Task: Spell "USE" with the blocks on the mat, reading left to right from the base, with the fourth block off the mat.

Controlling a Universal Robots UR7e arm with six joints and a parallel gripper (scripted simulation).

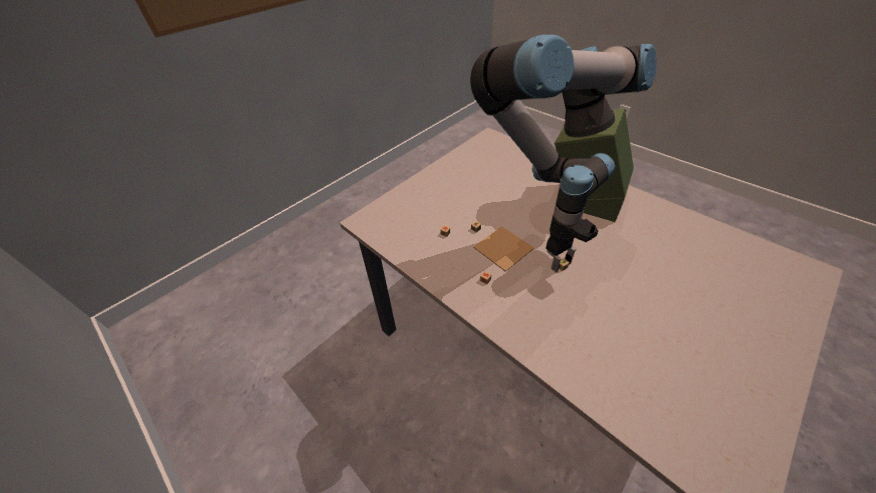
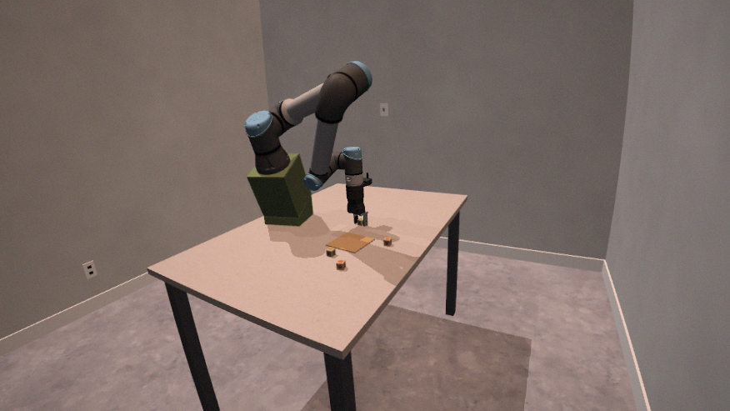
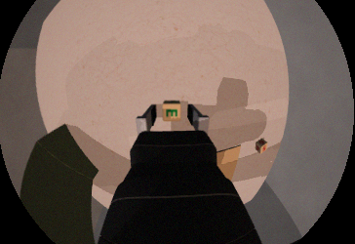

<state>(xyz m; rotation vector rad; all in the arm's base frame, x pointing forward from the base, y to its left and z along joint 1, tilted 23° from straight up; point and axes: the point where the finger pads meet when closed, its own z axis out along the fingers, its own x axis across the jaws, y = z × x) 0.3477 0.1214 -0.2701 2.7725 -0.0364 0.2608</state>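
My hand is 170 mm to the left of the mat, 80 mm short of it and 20 mm above it.
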